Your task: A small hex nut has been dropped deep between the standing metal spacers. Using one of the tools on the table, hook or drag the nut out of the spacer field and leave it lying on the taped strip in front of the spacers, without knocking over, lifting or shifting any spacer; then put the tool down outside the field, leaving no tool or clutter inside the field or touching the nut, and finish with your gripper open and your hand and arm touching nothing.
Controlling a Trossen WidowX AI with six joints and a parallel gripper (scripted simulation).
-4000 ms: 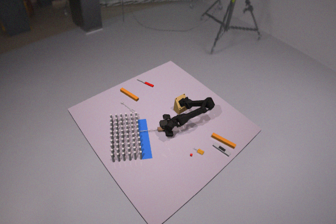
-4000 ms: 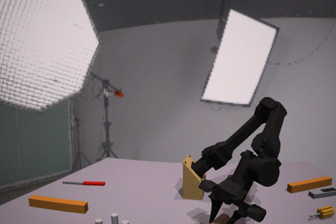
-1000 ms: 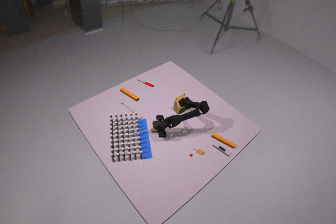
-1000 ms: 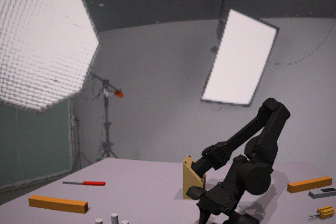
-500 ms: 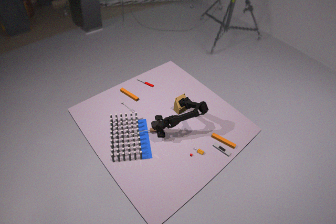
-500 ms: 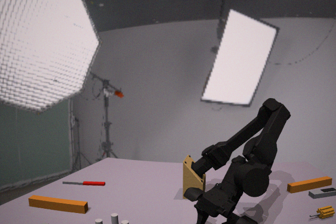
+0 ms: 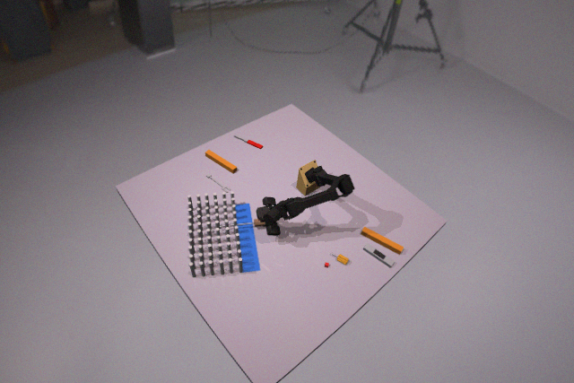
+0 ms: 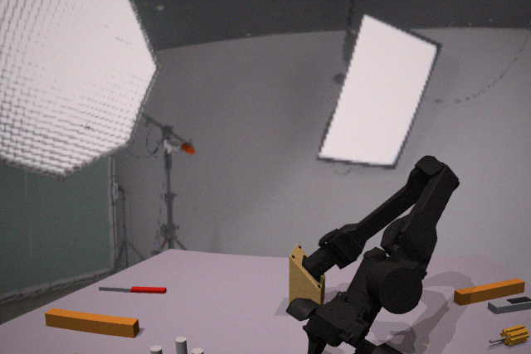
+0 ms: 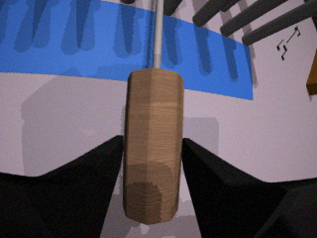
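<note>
Now: the blue taped strip 100 mm ahead of my gripper tip, 30 mm below it and 10 mm to the right of it. The rest, counted from my gripper tip: red cube (360 mm to the left, 70 mm behind, 30 mm below); then small yellow tool (390 mm to the left, 150 mm behind, 20 mm below); then hook tool (90 mm ahead, 60 mm to the right).
</note>
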